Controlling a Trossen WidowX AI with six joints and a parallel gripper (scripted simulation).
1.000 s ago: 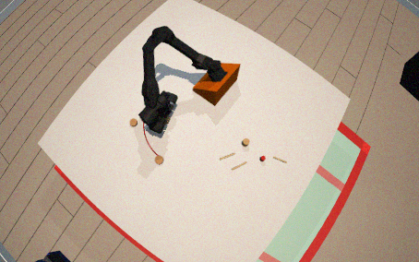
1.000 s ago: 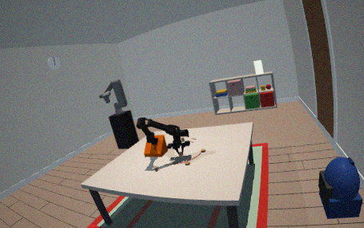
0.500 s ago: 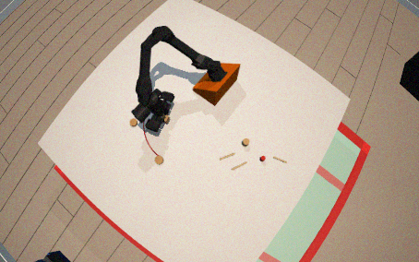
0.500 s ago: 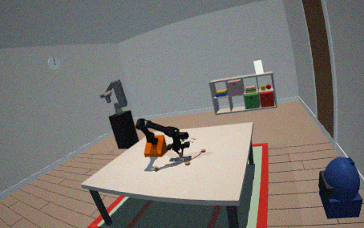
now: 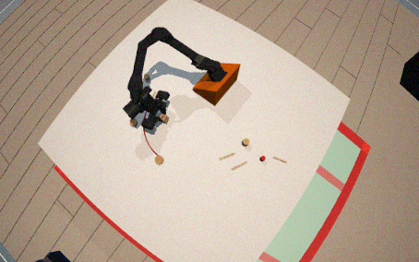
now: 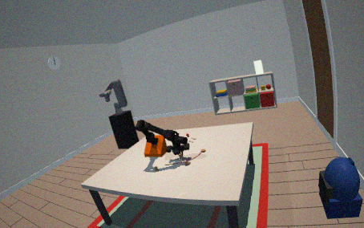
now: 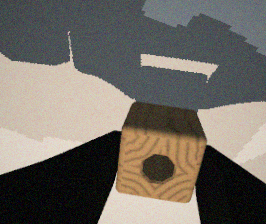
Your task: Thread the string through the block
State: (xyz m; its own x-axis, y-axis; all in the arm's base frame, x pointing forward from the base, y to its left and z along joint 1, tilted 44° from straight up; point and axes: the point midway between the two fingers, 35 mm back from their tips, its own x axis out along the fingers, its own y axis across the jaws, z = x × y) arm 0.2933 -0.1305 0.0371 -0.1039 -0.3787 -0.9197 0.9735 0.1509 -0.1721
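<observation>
Right now the thin wooden stick is 40 mm behind my gripper tip, 120 mm to the right of it and 30 mm below it. The rest, counted from my gripper tip: round wooden button: 160 mm ahead, 100 mm to the left, 20 mm below; then wooden block: right at my gripper tip.
</observation>
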